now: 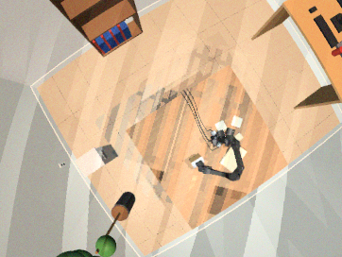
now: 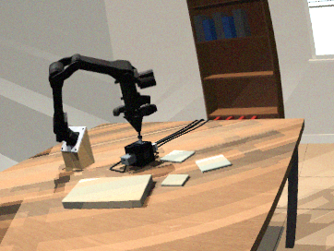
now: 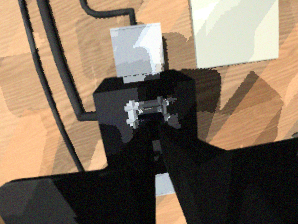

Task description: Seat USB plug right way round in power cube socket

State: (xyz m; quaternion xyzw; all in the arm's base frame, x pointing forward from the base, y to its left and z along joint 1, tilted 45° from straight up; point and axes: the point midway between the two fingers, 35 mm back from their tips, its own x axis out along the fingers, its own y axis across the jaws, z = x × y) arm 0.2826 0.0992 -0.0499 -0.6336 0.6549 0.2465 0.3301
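Now: the dark USB plug 20 mm below my gripper tip. Also, from my gripper tip: silver-framed socket 50 mm below; then flat white slab 290 mm to the right, 110 mm below, 60 mm ahead.
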